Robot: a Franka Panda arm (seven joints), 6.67 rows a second.
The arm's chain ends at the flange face. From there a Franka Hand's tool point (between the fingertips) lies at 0.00 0.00 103.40 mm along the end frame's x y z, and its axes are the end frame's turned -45 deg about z.
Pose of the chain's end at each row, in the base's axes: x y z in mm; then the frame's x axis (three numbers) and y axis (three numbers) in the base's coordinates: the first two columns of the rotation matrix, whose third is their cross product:
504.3 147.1 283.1 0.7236 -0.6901 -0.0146 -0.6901 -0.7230 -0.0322
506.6 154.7 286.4 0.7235 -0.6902 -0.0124 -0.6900 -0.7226 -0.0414
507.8 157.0 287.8 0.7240 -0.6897 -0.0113 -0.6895 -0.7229 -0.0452
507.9 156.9 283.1 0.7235 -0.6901 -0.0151 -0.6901 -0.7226 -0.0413
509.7 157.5 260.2 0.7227 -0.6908 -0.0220 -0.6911 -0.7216 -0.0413
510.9 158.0 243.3 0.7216 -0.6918 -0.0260 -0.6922 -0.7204 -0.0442
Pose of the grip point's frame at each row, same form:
505.5 150.6 179.8 0.9996 0.0233 0.0124 0.0237 -0.9992 -0.0331
508.6 158.7 183.1 0.9995 0.0229 0.0205 0.0237 -0.9990 -0.0380
510.2 161.2 184.5 0.9995 0.0235 0.0240 0.0244 -0.9989 -0.0400
509.7 161.1 179.8 0.9996 0.0230 0.0185 0.0236 -0.9989 -0.0399
511.0 162.2 156.9 0.9997 0.0218 0.0136 0.0223 -0.9987 -0.0448
512.1 163.2 140.0 0.9997 0.0202 0.0129 0.0208 -0.9986 -0.0496

